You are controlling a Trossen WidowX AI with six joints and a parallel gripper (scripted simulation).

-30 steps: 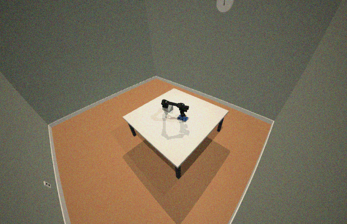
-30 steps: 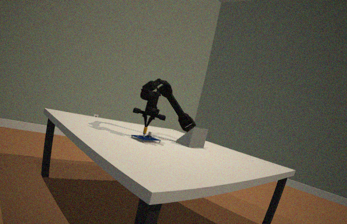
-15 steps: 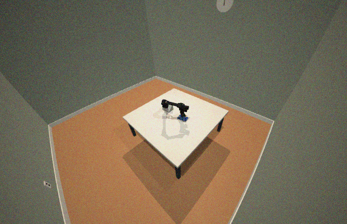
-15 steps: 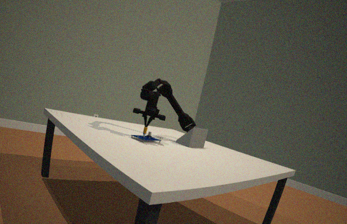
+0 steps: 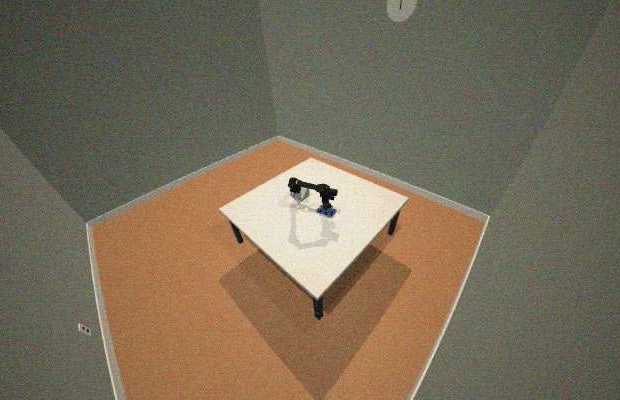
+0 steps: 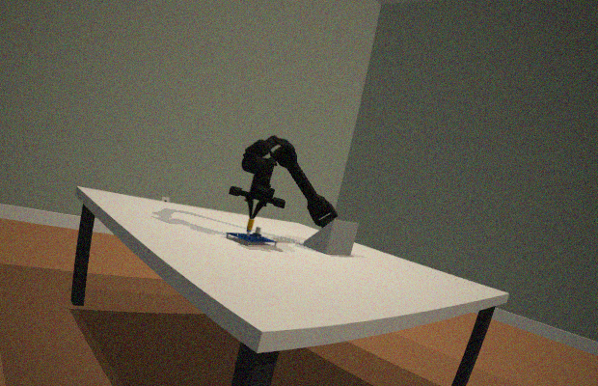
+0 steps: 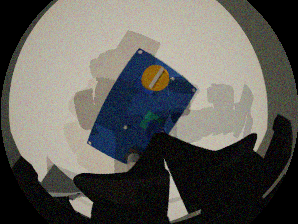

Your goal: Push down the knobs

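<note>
The yellow knob lies 40 mm to the left of my gripper tip and 40 mm ahead of it.
</note>
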